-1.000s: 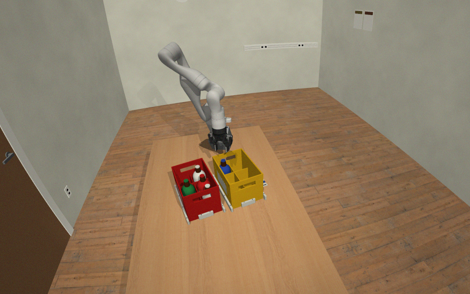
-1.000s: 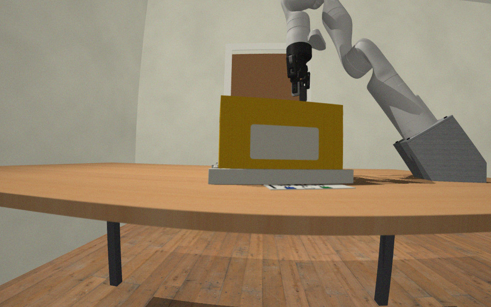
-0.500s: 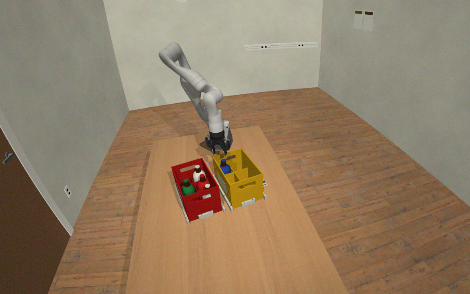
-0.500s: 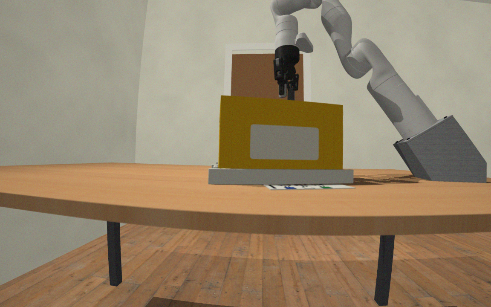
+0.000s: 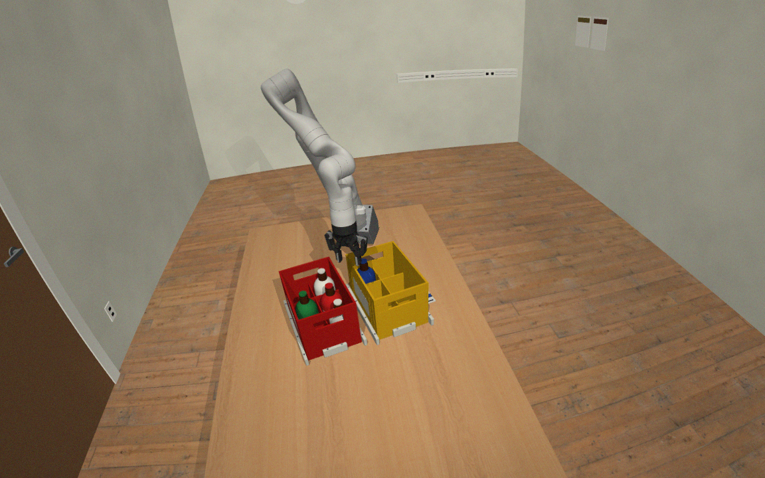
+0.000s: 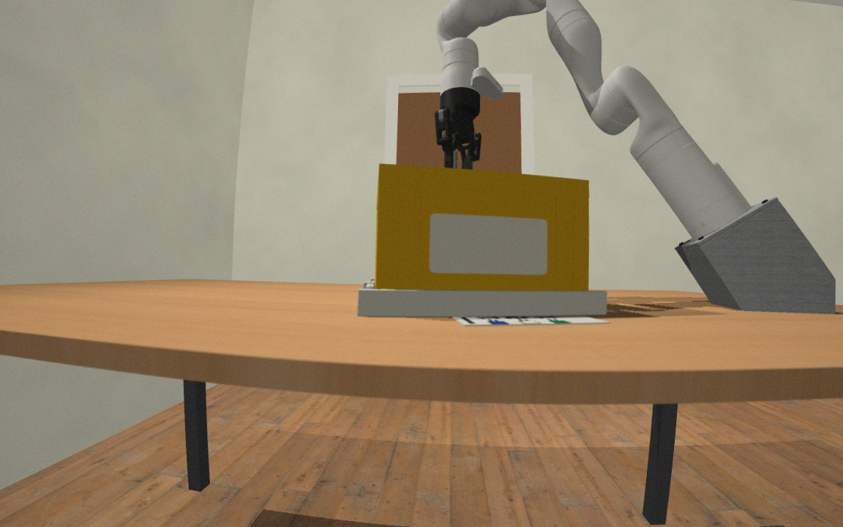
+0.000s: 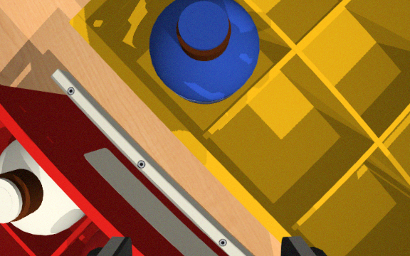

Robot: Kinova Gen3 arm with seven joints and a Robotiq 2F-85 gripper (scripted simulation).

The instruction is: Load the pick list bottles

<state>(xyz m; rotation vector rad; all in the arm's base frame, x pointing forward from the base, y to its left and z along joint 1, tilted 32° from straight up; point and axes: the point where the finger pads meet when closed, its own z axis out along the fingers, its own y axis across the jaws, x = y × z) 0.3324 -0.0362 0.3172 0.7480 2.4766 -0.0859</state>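
The red bottle lies 15 cm below my hand, 8 cm to the right of it and 1 cm ahead of it. Round my hand: yellow crate: 16 cm below, 11 cm to the left; then red crate: 16 cm below, 12 cm to the right, 1 cm ahead; then blue bottle: 15 cm below, 8 cm behind, 6 cm to the left.
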